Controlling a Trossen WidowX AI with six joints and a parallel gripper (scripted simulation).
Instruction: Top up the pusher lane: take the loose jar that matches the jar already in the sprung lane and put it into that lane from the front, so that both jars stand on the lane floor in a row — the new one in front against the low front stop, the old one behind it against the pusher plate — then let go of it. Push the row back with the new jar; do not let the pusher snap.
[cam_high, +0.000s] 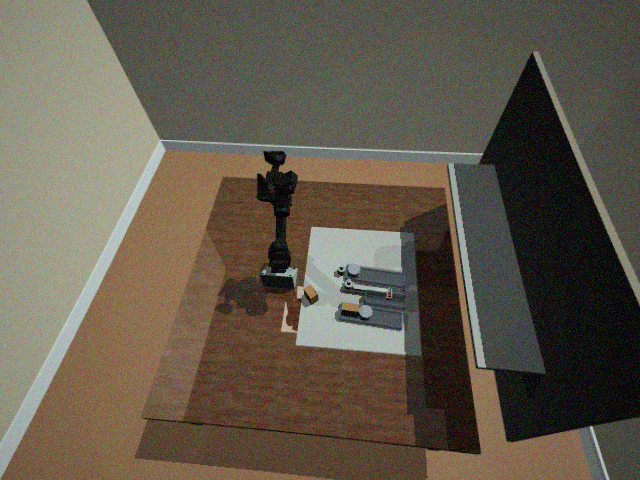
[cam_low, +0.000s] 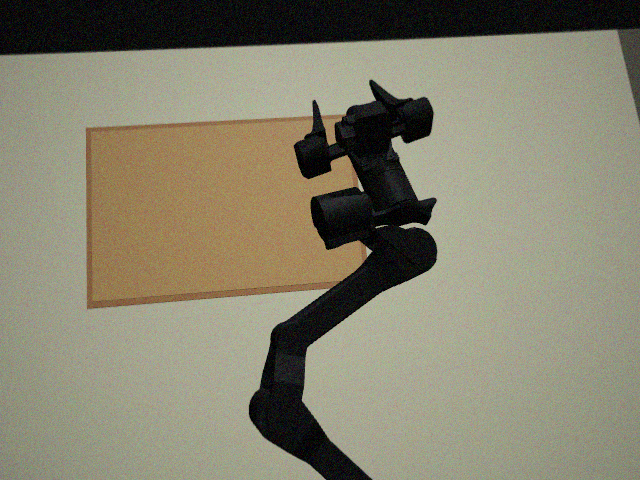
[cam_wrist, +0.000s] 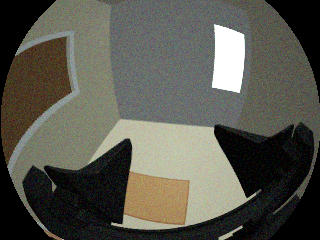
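The orange box lies 30 cm ahead of my gripper tip, 22 cm to the right of it and 70 cm below it.
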